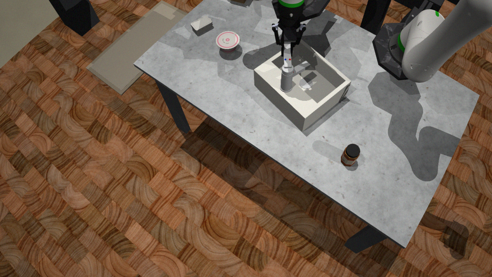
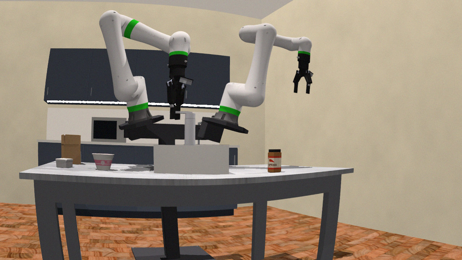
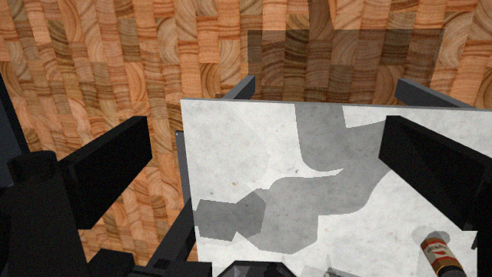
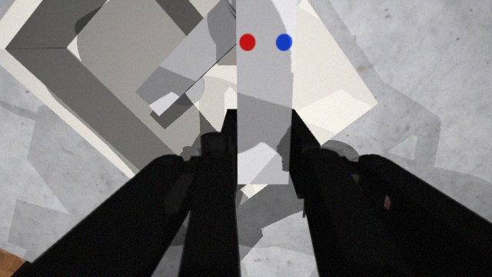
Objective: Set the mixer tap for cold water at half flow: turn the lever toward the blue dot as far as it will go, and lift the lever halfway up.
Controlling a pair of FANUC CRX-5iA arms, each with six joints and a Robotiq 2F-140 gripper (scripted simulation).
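My right hand is 40 mm short of the flat lever and 20 mm to the right of it. The rest, counted from my right hand: pink-and-white bowl: 360 mm to the right, 230 mm below, 40 mm behind; then paprika jar: 430 mm to the left, 220 mm below, 160 mm ahead; then white basin: 240 mm below, 80 mm to the left, 40 mm behind.
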